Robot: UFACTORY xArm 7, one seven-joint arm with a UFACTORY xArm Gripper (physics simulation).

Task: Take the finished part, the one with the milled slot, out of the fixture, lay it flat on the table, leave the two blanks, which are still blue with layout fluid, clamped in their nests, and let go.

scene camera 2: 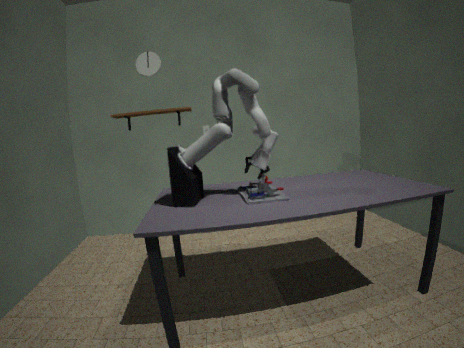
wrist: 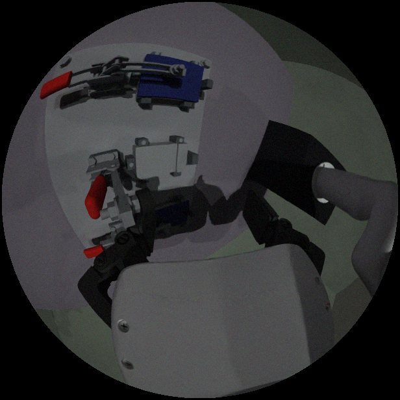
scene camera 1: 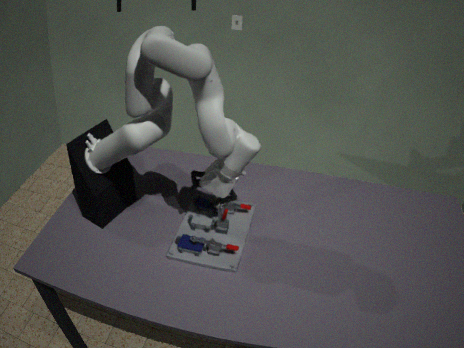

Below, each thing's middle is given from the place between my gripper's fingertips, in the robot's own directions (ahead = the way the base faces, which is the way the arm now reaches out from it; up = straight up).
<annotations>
I see my gripper 20 mm to the left of the finished part (wrist: 157, 158) and 90 mm above it. Round my hand: fixture plate (scene camera 1: 239, 223) (40 mm ahead, 30 mm to the right, 110 mm below).
</annotations>
